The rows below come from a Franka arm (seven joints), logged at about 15 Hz.
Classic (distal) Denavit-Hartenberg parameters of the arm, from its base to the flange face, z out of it. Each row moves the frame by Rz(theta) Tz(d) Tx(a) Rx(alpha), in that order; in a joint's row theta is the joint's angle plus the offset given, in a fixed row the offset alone. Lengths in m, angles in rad.
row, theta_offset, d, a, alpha
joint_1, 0, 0.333, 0, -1.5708
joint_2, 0, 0, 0, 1.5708
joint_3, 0, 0.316, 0.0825, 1.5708
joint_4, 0, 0, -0.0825, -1.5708
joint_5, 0, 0.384, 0, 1.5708
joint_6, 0, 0, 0.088, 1.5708
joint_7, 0, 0.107, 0, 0
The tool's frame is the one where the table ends.
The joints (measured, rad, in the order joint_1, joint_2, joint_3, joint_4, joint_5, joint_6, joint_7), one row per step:
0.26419, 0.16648, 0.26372, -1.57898, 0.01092, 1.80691, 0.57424
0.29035, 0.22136, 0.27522, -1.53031, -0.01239, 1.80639, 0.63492
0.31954, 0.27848, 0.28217, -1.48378, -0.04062, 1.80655, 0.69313
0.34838, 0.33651, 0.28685, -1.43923, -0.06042, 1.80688, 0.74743
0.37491, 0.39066, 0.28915, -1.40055, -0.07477, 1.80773, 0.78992
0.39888, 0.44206, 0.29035, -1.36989, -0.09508, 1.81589, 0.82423
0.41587, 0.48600, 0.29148, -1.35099, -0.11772, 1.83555, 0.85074
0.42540, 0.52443, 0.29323, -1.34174, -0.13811, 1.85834, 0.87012
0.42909, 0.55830, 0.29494, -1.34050, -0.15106, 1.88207, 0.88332
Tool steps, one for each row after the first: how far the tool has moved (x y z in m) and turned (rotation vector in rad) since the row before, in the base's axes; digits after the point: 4 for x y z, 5 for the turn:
0.0046, 0.0224, -0.0095, -0.00587, 0.00483, -0.02154
0.0044, 0.0217, -0.0128, -0.01176, 0.00444, -0.02035
0.0037, 0.0211, -0.0153, -0.00693, 0.01032, -0.02104
0.0027, 0.0188, -0.0165, -0.00592, 0.01283, -0.01487
0.0027, 0.0166, -0.0187, -0.01079, 0.00621, -0.00871
0.0032, 0.0126, -0.0189, -0.00961, -0.00260, -0.00615
0.0035, 0.0085, -0.0198, -0.00914, -0.00145, -0.00474
0.0034, 0.0051, -0.0206, -0.00604, 0.00440, -0.00481

